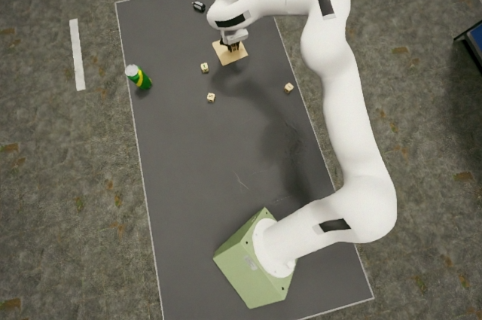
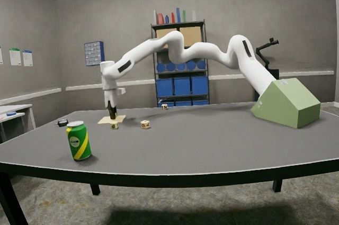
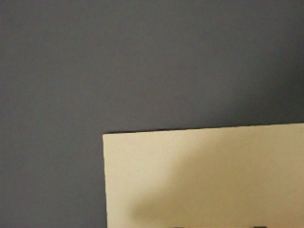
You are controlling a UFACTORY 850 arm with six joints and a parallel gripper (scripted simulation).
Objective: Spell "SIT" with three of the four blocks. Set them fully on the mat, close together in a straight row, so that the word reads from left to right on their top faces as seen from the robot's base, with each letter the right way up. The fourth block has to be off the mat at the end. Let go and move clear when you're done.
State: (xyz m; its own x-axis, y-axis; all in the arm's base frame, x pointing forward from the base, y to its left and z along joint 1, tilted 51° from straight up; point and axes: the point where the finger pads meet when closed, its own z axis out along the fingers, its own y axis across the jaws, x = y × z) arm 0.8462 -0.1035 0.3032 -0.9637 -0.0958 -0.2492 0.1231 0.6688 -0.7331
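The tan mat lies 10 mm ahead of my hand, 20 mm to the left of it and 20 mm below it. Round my hand: small black object 320 mm ahead, 40 mm to the left, 10 mm below; then yellow can 50 mm ahead, 470 mm to the left, 40 mm above.
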